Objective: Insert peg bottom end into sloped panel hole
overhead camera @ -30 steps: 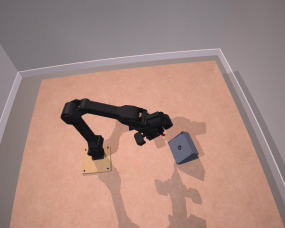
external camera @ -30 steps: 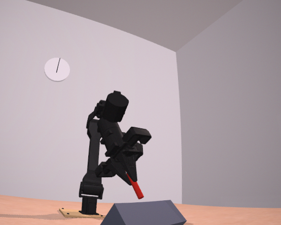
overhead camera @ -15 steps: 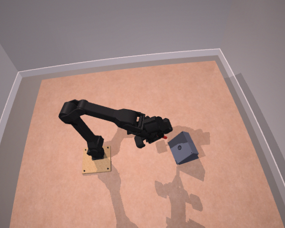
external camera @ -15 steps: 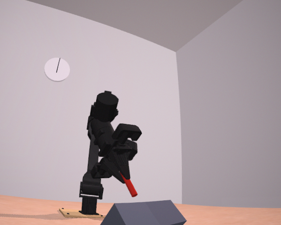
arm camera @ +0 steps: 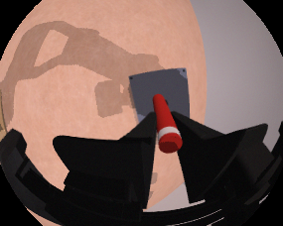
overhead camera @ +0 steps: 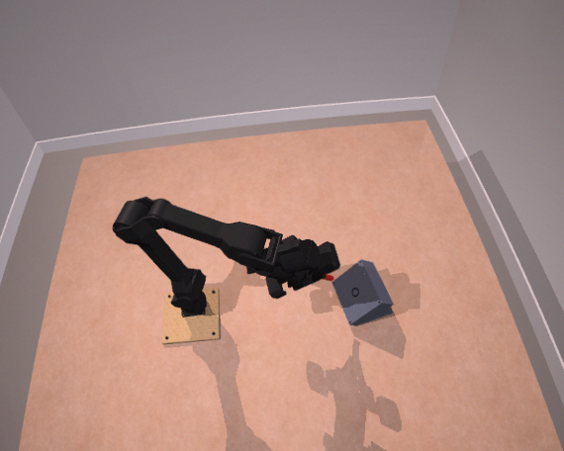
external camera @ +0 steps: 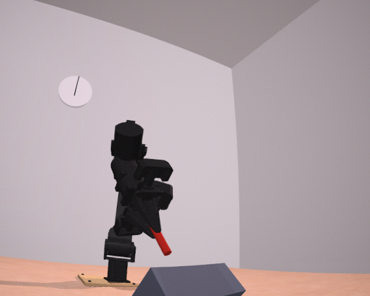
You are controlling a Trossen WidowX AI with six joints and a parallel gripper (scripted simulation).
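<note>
My gripper tip is now 10 cm short of the grey sloped panel, 1 cm to the left of it and 10 cm above it. The rest, counted from my gripper tip: red peg: 1 cm behind, 1 cm above.
</note>
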